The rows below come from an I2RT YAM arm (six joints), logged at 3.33 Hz.
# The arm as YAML. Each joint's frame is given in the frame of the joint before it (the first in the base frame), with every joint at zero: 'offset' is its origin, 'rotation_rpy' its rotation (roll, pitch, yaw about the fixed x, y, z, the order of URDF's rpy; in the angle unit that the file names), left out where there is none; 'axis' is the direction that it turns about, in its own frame. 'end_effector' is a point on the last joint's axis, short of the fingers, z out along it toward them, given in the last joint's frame.
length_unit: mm
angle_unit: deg
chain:
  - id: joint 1
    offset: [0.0, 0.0, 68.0]
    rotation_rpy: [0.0, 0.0, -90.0]
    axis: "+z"
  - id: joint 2
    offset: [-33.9, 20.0, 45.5]
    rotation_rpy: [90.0, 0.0, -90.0]
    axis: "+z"
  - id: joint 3
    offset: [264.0, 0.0, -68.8]
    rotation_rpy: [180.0, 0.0, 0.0]
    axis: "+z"
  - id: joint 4
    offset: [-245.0, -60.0, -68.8]
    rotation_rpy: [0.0, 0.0, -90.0]
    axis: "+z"
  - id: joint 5
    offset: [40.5, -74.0, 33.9]
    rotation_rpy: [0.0, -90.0, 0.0]
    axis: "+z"
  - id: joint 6
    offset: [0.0, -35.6, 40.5]
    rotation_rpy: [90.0, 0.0, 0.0]
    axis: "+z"
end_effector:
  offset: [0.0, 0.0, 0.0]
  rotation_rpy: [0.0, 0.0, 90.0]
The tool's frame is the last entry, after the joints.
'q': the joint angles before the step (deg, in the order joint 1, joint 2, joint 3, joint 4, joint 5, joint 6). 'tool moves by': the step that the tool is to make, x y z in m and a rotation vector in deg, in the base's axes. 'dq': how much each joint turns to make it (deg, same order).
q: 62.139, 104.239, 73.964, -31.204, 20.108, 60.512
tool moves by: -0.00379, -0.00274, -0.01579, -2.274, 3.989, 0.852
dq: 0.088, 1.272, -1.223, -1.521, -2.548, 0.441
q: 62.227, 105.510, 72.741, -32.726, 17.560, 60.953
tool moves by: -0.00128, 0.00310, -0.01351, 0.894, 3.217, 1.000
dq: 0.088, 1.615, -0.866, 1.633, -3.352, 0.518
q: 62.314, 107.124, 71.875, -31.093, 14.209, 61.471
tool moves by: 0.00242, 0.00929, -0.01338, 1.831, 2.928, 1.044
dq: 0.001, 2.874, 0.695, 2.344, -3.572, 0.442
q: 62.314, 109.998, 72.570, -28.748, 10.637, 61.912
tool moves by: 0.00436, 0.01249, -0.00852, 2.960, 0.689, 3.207
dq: 0.001, 2.598, 1.096, 4.132, -3.160, -2.085
